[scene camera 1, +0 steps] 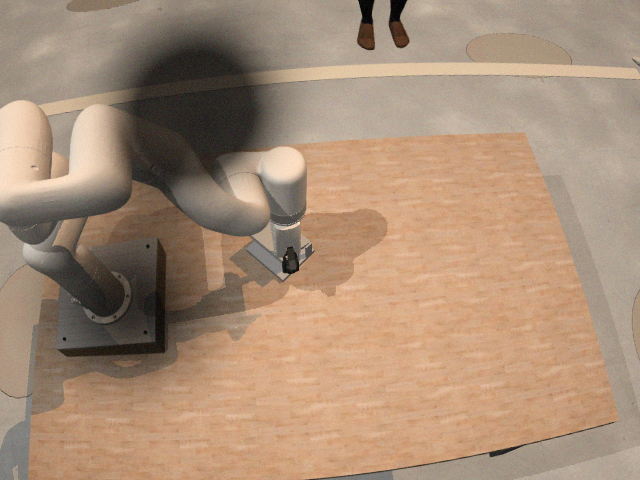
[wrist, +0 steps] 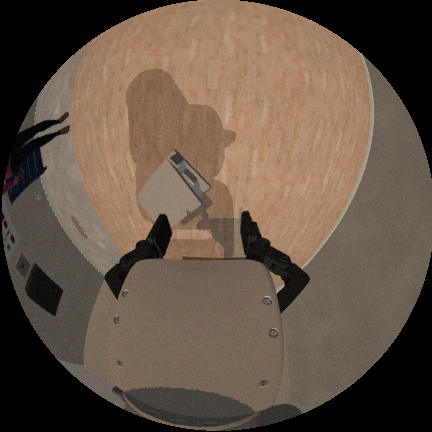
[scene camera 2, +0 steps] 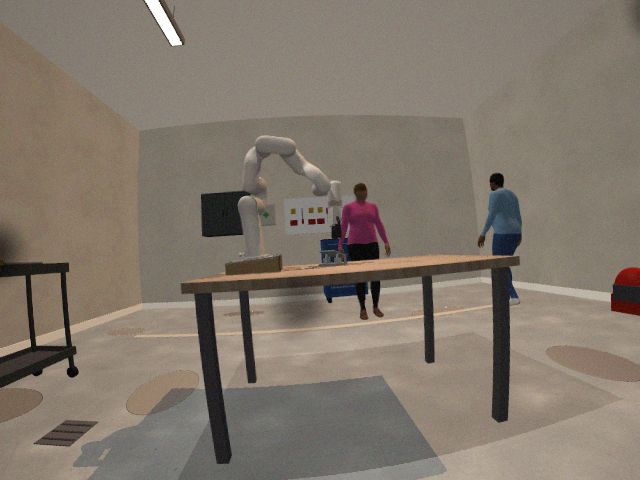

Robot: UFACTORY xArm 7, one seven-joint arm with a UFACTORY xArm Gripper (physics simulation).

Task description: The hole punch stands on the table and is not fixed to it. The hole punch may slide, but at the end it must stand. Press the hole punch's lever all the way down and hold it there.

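Where they show: gripper, fingertip midpoint: [scene camera 1: 287, 250] [wrist: 203, 221] [scene camera 2: 336, 238]; arm's base, link origin: [scene camera 1: 108, 298] [scene camera 2: 256, 258].
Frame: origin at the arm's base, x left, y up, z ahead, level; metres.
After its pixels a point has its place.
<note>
The hole punch [scene camera 1: 264, 257] {x 0.125, y -0.057, z 0.350 m} [scene camera 2: 332, 261] {x 0.109, y -0.047, z 0.392 m} [wrist: 167, 196] {x 0.137, y 0.000, z 0.395 m} stands upright on the wooden table [scene camera 1: 413, 310] {x -0.016, y -0.069, z 0.680 m} [scene camera 2: 413, 266] {x -0.354, y -0.069, z 0.662 m} [wrist: 280, 100] {x -0.046, y -0.069, z 0.590 m}. It has a grey base and a broad pale lever plate. In scene camera 2 the lever stands raised, with a gap above the base. In scene camera 1 the arm hides much of the punch. My gripper [scene camera 1: 290, 267] [scene camera 2: 336, 236] {x 0.067, y 0.075, z 0.409 m} [wrist: 203, 221] {x 0.067, y 0.075, z 0.409 m} is open and empty, pointing down. It hangs above the punch, apart from it. In the wrist view the punch lies ahead and left of the midpoint between the fingers, its near corner close to the left finger.
The arm's dark base block [scene camera 1: 139, 263] {x 0.083, y 0.008, z 0.070 m} [scene camera 2: 253, 265] {x -0.110, y -0.032, z 0.009 m} stands on the table to the left of the punch. A person in pink [scene camera 2: 361, 222] and one in blue [scene camera 2: 504, 211] stand beyond the table. A blue cabinet [scene camera 2: 343, 290] and a dark cart [scene camera 2: 38, 268] are on the floor.
</note>
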